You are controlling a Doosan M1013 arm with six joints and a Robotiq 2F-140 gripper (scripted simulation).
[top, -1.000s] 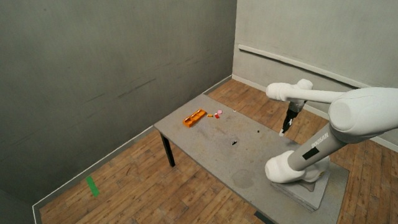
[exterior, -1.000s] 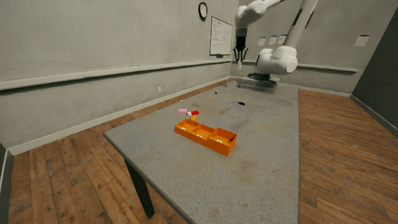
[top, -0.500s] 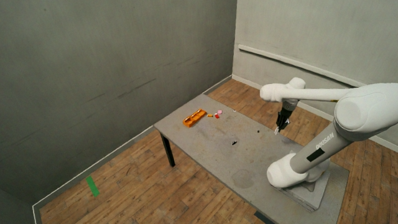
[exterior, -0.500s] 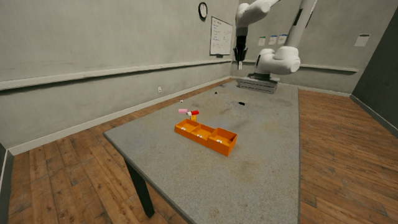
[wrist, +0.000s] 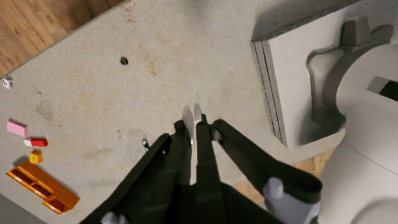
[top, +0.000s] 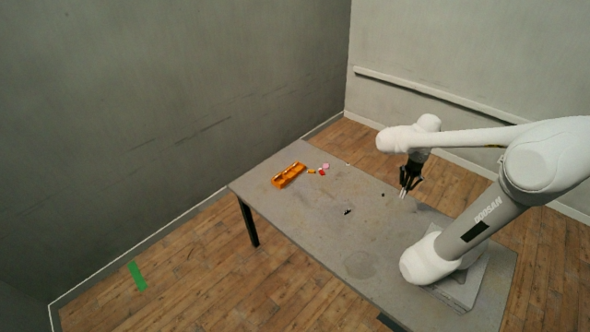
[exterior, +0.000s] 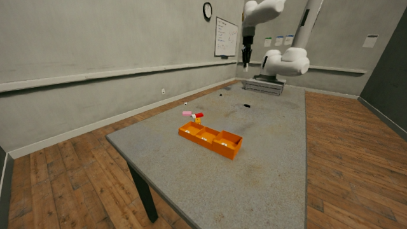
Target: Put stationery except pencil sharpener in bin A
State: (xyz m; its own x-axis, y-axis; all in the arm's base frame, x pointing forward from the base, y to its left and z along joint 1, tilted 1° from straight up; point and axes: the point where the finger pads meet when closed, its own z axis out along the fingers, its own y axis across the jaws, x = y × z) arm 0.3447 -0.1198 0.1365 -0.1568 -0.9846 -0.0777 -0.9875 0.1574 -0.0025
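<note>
Now: the bin 700 mm ahead of my hand, 210 mm below it and 130 mm to the left of it. From my hand the other things lie so: small black object 240 mm ahead, 220 mm below, 130 mm to the left; then small white item 470 mm ahead, 220 mm to the right, 220 mm below; then small red object 570 mm ahead, 220 mm below, 50 mm to the right.
</note>
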